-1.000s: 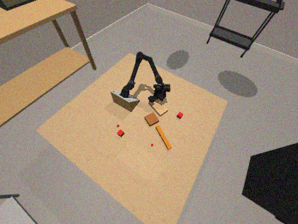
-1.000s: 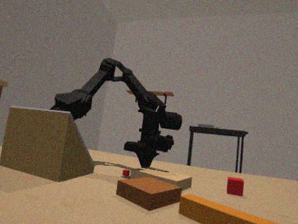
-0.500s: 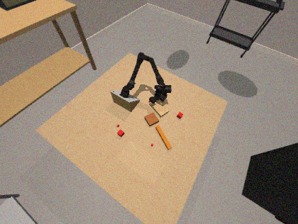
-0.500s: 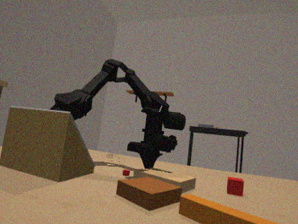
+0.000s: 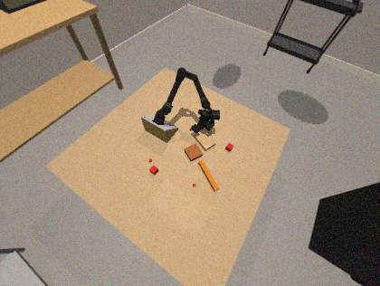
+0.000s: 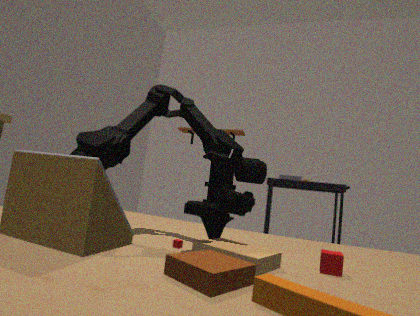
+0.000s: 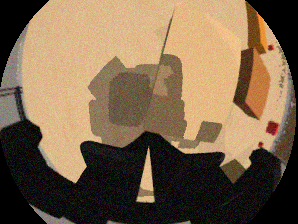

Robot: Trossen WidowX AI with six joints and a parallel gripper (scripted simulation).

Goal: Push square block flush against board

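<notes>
Right now the pale flat slab is 70 mm ahead of my gripper tip, 60 mm to the right of it and 10 mm above it. Round my gripper tip: brown square block: 70 mm ahead, 200 mm to the right, 10 mm above; then orange board: 240 mm ahead, 280 mm to the right, 10 mm above.
</notes>
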